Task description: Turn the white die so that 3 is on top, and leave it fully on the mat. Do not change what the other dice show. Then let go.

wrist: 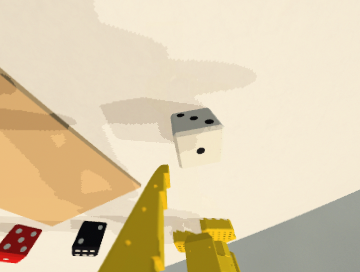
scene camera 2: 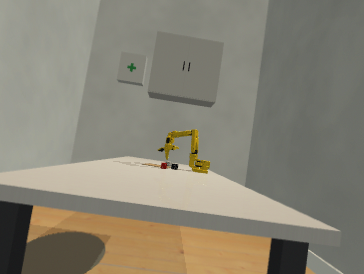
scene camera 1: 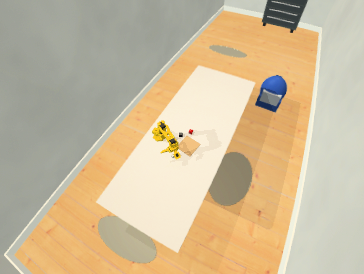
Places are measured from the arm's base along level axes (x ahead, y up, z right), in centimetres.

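Where they show: hand, tool point: (wrist: 169,172) (scene camera 2: 167,159); arm's base, link origin: (wrist: 196,228) (scene camera 2: 196,171) (scene camera 1: 161,137).
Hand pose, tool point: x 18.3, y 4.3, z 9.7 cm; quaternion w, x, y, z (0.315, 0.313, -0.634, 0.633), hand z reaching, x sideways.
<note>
Things, the pixels of their top centre, and the offset from my tool point. Level surfaces: height alone.
- white die, top centre: (wrist: 200,150) (scene camera 2: 168,161) (scene camera 1: 173,154) dy -1.3, dx -1.1, dz +1.7 cm
- orange-brown mat, top centre: (wrist: 25,176) (scene camera 2: 157,165) (scene camera 1: 188,145) dy -3.9, dx +5.1, dz -12.0 cm
- black die, top centre: (wrist: 84,253) (scene camera 2: 175,163) (scene camera 1: 180,133) dy -1.3, dx -4.7, dz -17.9 cm
- red die, top centre: (wrist: 5,259) (scene camera 2: 164,162) (scene camera 1: 190,130) dy -1.3, dx +1.2, dz -24.3 cm
- pale table, surface height: dy -4.3 cm
The white die (scene camera 1: 173,157) (scene camera 2: 169,163) (wrist: 200,142) rests flat on the table, wholly off the orange-brown mat (scene camera 1: 190,146) (scene camera 2: 149,164) (wrist: 30,175). In the wrist view its bright top shows 1 and its shaded side shows 3. My gripper (scene camera 1: 168,152) (scene camera 2: 172,153) is wide open and empty, with its jaws over the table by the white die. In the wrist view one notched jaw (wrist: 147,225) shows, its tip short of the die with a visible gap; the moving jaw is out of the picture.
A black die (scene camera 1: 181,134) (scene camera 2: 174,166) (wrist: 91,237) and a red die (scene camera 1: 191,131) (scene camera 2: 164,165) (wrist: 21,241) stand off the mat near each other. The arm's base (scene camera 1: 158,133) (scene camera 2: 201,166) (wrist: 212,245) stands near the edge of the pale table (scene camera 1: 150,200) (scene camera 2: 150,195) (wrist: 300,125).
</note>
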